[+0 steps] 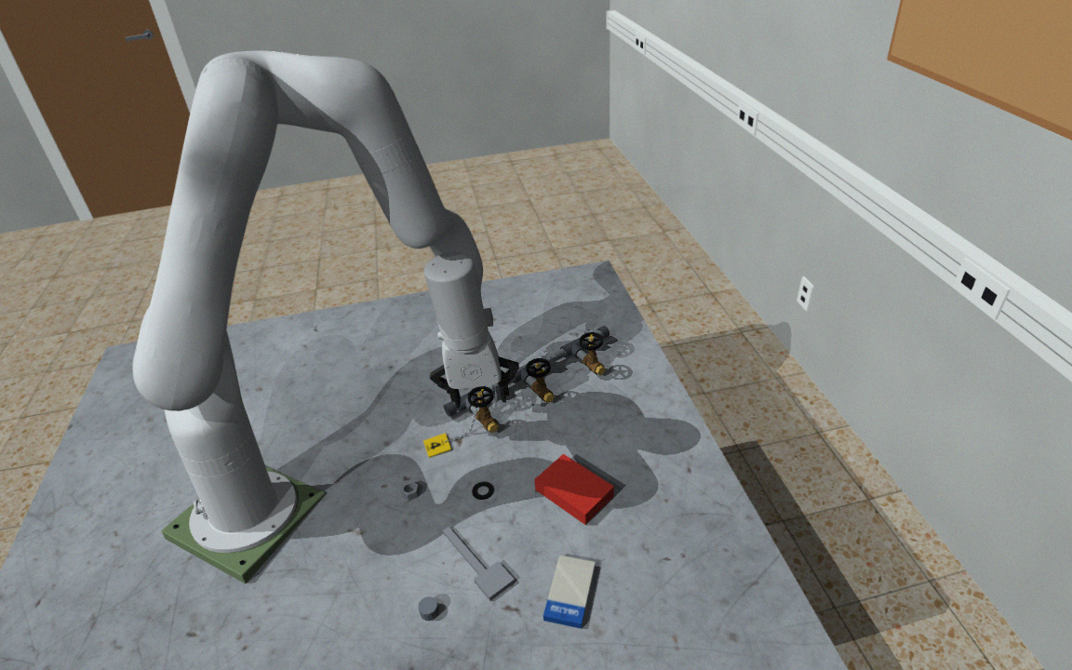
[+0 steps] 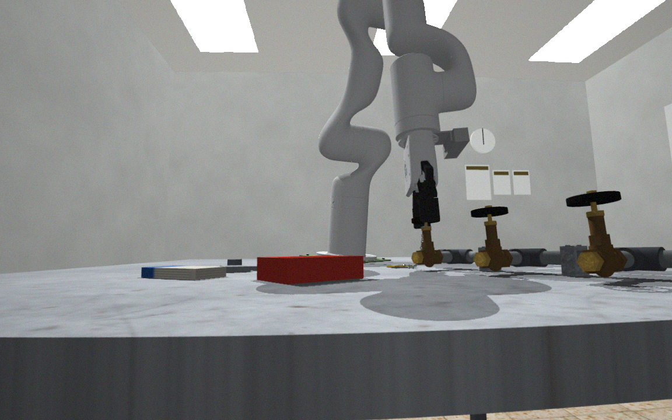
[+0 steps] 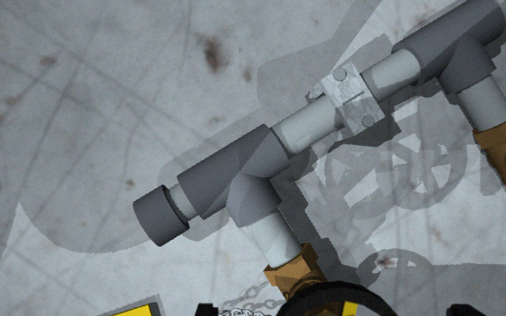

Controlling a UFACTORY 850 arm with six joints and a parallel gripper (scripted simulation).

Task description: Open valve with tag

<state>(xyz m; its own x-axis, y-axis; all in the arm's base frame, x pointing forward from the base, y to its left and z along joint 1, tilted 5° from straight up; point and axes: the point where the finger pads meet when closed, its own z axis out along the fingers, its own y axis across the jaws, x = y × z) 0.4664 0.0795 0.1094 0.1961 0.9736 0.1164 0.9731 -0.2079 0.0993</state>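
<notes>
The yellow tag lies 9 cm below my hand, 9 cm behind it and 2 cm to the right of it. Round my hand: black washer (16 cm to the right, 9 cm below, 4 cm behind); red block (21 cm to the right, 13 cm ahead, 8 cm below); grey nut (17 cm behind, 12 cm to the right, 8 cm below).
</notes>
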